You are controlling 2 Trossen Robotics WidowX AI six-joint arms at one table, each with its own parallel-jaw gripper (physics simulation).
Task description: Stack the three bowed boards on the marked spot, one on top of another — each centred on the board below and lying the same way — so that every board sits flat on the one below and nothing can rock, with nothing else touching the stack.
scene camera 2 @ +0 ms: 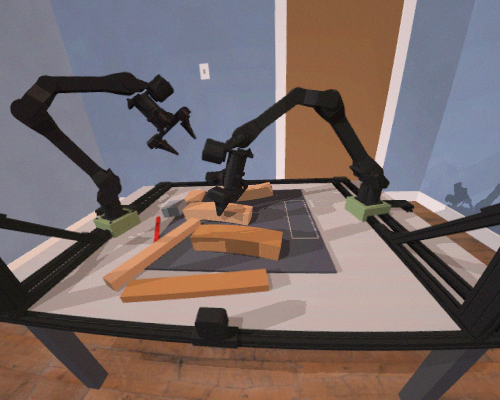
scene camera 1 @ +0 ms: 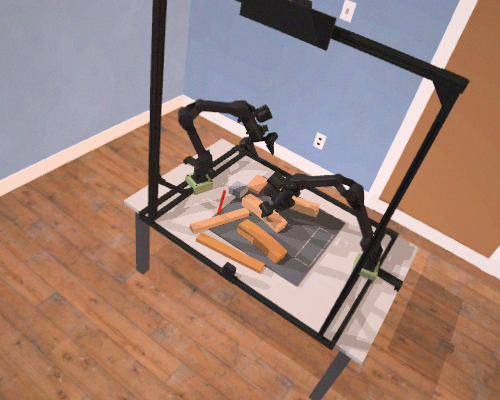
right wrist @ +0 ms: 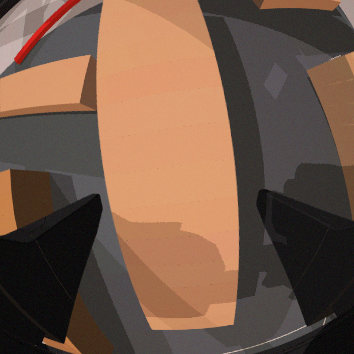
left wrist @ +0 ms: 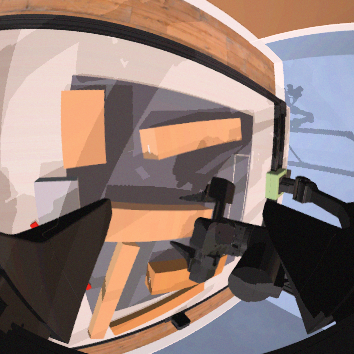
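Where they show: left gripper, fingertip midpoint: (scene camera 2: 186, 146) (scene camera 1: 265, 155) (left wrist: 189, 208); right gripper, fingertip midpoint: (scene camera 2: 225, 210) (right wrist: 180, 199) (left wrist: 175, 219); left arm's base at its link origin: (scene camera 2: 115, 215) (scene camera 1: 199, 178); right arm's base at its link origin: (scene camera 2: 368, 200) (scene camera 1: 367, 264) (left wrist: 281, 183).
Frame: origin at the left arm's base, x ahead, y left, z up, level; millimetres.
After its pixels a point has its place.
One bowed board (scene camera 1: 277, 223) @[x 418, y 162, z -1 mm] (scene camera 2: 195, 213) @[x 256, y 121, z -12 mm] (left wrist: 150, 225) @[x 281, y 158, z 5 mm] (right wrist: 170, 150) @[x 320, y 167, z 6 mm] lies mid-mat; another (scene camera 1: 262, 242) @[x 483, y 23, z 7 mm] (scene camera 2: 235, 240) @[x 471, y 14, z 6 mm] (left wrist: 167, 277) @[x 368, y 41, z 3 mm] lies nearer the front edge, a third (scene camera 1: 306, 206) @[x 395, y 365, z 3 mm] (scene camera 2: 260, 191) @[x 403, y 364, z -11 mm] (left wrist: 195, 137) @[x 316, y 335, z 0 mm] at the back. The marked spot is a thin white outline (scene camera 1: 300, 262) @[x 622, y 141, z -44 mm] (scene camera 2: 305, 238) @[x 623, y 147, z -44 mm] (left wrist: 242, 154) @[x 538, y 384, z -43 mm] on the dark mat's right part. My right gripper (left wrist: 175, 219) @[x 346, y 172, z -13 mm] (right wrist: 180, 199) @[x 346, y 172, z -13 mm] is open, low over the middle board's right end, fingers to either side in its wrist view; contact cannot be told. My left gripper (scene camera 2: 186, 145) @[x 174, y 230, z 193 mm] (left wrist: 189, 208) @[x 174, y 230, z 193 mm] is open and empty, high above the table's back left.
Two long straight pieces (scene camera 1: 220, 221) @[x 275, y -52, z -23 mm] (scene camera 1: 230, 252) @[x 440, y -107, z -32 mm] (scene camera 2: 150, 255) @[x 274, y -86, z -22 mm] (scene camera 2: 195, 286) @[x 438, y -113, z -32 mm] lie front left; one reaches close to the middle board. An orange block (scene camera 1: 257, 184) @[x 137, y 263, z -24 mm] (left wrist: 83, 127) @[x 127, y 274, z -24 mm], a grey block (scene camera 1: 238, 189) @[x 141, y 139, z -10 mm] (scene camera 2: 173, 209) @[x 149, y 125, z -16 mm] and a red stick (scene camera 1: 221, 202) @[x 157, y 33, z -41 mm] (scene camera 2: 157, 229) @[x 164, y 29, z -40 mm] lie left. A black frame surrounds the table.
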